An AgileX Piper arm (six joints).
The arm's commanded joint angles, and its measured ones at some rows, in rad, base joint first. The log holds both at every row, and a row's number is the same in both.
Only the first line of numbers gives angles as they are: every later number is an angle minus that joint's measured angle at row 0.
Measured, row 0: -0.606, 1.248, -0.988, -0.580, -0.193, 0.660
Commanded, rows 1 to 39: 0.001, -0.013, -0.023, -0.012, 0.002, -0.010; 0.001, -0.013, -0.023, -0.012, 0.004, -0.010; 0.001, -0.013, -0.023, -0.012, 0.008, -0.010; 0.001, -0.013, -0.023, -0.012, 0.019, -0.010; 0.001, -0.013, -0.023, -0.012, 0.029, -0.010; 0.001, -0.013, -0.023, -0.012, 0.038, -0.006; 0.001, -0.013, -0.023, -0.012, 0.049, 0.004; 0.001, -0.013, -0.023, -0.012, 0.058, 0.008; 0.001, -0.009, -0.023, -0.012, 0.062, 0.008; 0.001, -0.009, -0.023, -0.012, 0.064, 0.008; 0.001, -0.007, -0.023, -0.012, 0.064, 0.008; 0.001, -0.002, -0.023, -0.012, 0.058, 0.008; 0.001, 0.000, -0.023, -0.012, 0.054, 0.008; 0.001, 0.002, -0.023, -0.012, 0.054, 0.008; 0.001, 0.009, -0.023, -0.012, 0.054, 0.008; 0.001, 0.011, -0.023, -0.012, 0.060, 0.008; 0.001, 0.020, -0.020, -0.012, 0.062, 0.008; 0.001, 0.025, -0.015, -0.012, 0.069, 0.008; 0.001, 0.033, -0.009, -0.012, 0.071, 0.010; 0.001, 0.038, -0.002, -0.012, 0.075, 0.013; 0.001, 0.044, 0.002, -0.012, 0.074, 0.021; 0.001, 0.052, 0.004, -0.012, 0.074, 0.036; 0.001, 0.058, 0.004, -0.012, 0.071, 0.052; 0.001, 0.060, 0.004, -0.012, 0.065, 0.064; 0.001, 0.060, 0.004, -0.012, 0.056, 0.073; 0.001, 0.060, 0.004, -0.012, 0.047, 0.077; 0.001, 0.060, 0.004, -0.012, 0.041, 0.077; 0.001, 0.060, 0.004, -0.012, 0.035, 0.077; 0.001, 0.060, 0.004, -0.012, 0.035, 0.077; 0.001, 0.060, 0.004, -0.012, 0.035, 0.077; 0.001, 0.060, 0.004, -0.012, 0.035, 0.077; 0.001, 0.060, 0.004, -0.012, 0.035, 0.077; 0.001, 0.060, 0.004, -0.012, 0.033, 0.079; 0.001, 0.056, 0.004, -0.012, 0.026, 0.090; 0.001, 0.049, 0.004, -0.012, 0.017, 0.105; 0.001, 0.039, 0.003, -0.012, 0.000, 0.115; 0.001, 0.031, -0.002, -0.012, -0.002, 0.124; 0.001, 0.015, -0.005, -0.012, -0.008, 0.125; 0.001, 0.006, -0.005, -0.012, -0.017, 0.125
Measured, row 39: 0.000, 0.046, 0.002, 0.000, 0.022, 0.111
